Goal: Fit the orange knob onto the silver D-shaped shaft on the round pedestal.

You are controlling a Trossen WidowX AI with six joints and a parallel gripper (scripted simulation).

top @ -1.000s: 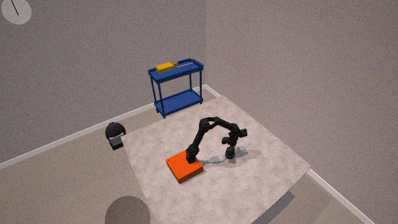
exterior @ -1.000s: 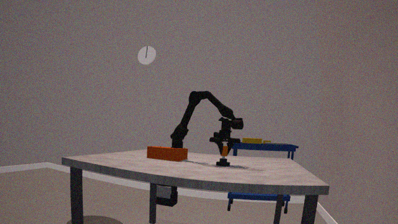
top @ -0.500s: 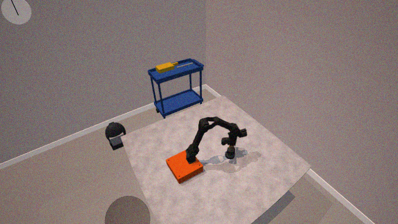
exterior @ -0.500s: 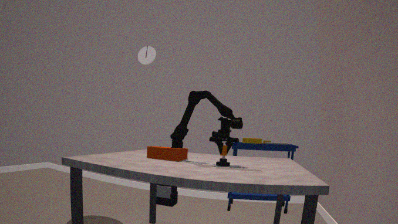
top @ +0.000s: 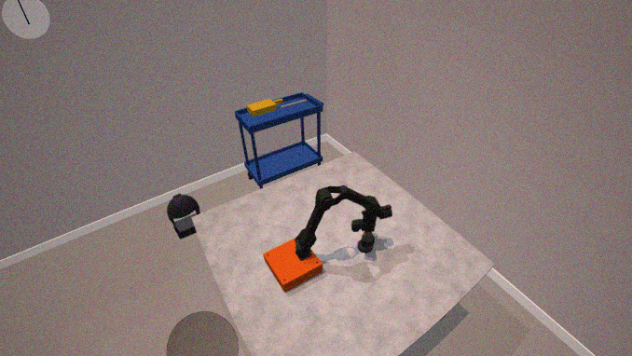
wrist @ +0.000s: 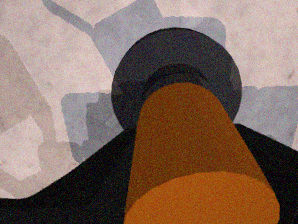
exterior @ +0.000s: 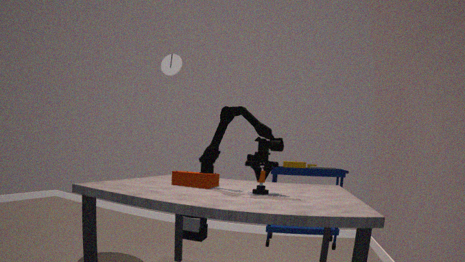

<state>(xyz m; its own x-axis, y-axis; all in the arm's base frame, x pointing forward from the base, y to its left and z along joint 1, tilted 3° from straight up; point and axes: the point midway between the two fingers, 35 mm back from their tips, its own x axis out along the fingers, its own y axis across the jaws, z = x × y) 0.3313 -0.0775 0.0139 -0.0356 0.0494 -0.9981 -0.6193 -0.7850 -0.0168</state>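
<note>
My gripper tip is 30 mm below the orange knob. The rest, counted from my gripper tip: pedestal 40 mm below.
</note>
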